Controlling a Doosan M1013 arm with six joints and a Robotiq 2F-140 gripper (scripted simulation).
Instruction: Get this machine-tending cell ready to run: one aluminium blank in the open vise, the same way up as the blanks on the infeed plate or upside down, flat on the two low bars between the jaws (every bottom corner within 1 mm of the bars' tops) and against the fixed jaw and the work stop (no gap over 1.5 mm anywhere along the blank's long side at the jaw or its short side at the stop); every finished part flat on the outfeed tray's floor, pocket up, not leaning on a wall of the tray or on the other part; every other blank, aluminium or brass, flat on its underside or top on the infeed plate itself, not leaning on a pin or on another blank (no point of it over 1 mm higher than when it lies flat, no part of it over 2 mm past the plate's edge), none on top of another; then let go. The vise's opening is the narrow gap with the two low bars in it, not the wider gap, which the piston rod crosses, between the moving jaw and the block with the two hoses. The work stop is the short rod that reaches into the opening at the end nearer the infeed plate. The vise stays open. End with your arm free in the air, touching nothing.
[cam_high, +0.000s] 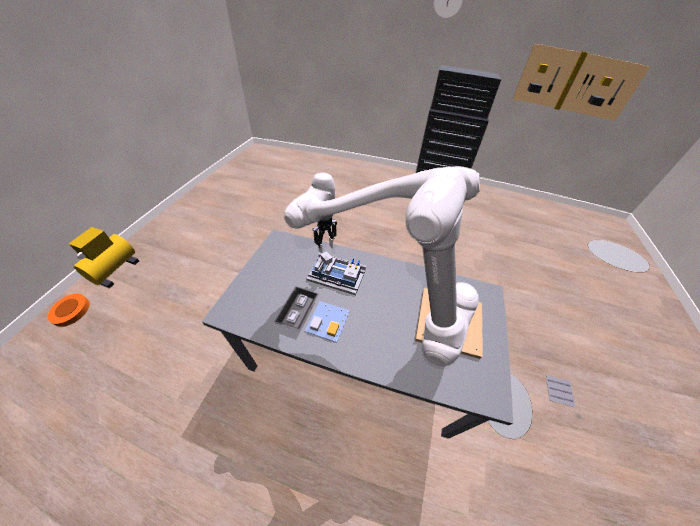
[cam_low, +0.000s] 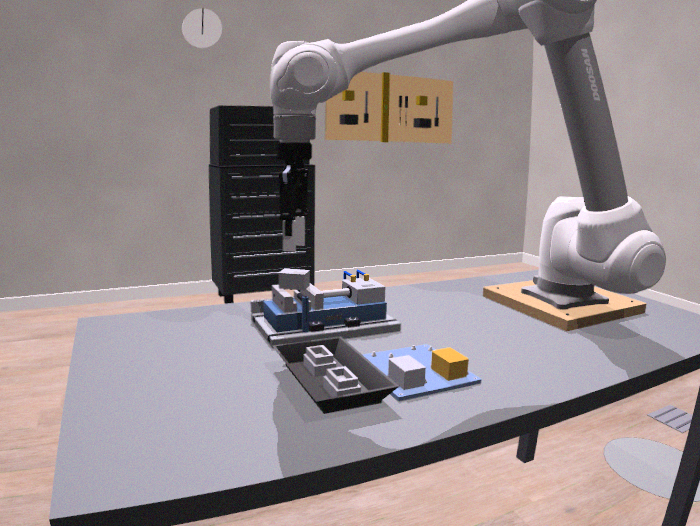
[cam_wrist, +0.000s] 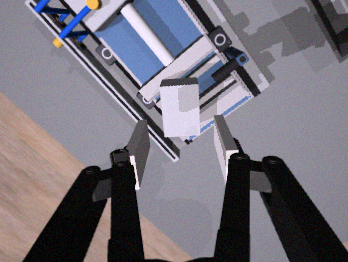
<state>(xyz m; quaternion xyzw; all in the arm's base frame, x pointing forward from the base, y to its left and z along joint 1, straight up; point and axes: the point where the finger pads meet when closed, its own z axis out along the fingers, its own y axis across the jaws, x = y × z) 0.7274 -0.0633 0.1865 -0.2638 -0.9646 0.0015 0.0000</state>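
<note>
My hand is 30 mm short of the fixed jaw, 20 mm to the right of it and 140 mm above it. The rest, counted from my hand: piston rod 90 mm behind, 10 mm to the left, 140 mm below; then dark work stop rod 70 mm to the left, 120 mm below; then moving jaw 40 mm behind, 20 mm to the left, 140 mm below.
</note>
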